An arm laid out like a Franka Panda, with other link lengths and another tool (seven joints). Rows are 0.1 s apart.
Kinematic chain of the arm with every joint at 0, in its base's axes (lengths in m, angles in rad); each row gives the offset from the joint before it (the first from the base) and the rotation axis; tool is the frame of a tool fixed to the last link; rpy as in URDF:
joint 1: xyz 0 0 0.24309 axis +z
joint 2: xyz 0 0 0 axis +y
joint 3: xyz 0 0 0.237 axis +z
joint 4: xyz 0.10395 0 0 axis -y
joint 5: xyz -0.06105 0 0.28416 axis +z
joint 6: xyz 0 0 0 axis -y
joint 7: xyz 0.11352 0 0 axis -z
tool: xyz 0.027 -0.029 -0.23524 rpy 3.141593 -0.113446 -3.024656
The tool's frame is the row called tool.
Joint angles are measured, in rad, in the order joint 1, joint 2, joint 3, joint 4, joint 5, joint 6, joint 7. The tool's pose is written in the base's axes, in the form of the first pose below.
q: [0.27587, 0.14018, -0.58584, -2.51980, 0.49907, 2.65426, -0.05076]
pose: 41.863, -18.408, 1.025, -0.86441, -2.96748, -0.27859
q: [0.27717, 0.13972, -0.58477, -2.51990, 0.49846, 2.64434, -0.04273]
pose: 41.724, -18.129, 0.894, -0.86780, -2.95593, -0.28548
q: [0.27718, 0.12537, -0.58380, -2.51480, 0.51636, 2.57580, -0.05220]
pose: 41.194, -16.784, 0.645, -0.84783, -2.91185, -0.35167
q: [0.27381, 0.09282, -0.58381, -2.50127, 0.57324, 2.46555, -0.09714]
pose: 40.882, -14.555, 0.954, -0.80779, -2.86021, -0.49144
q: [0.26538, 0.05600, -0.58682, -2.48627, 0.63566, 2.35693, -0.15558]
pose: 40.880, -12.395, 1.819, -0.75561, -2.82043, -0.64681
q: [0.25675, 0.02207, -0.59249, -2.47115, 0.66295, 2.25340, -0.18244]
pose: 40.730, -10.536, 2.906, -0.70546, -2.77502, -0.76760
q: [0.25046, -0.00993, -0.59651, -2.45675, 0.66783, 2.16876, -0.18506]
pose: 40.598, -9.071, 4.152, -0.66416, -2.73606, -0.85041
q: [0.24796, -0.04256, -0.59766, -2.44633, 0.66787, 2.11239, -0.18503]
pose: 40.706, -7.965, 5.497, -0.62542, -2.71859, -0.90909
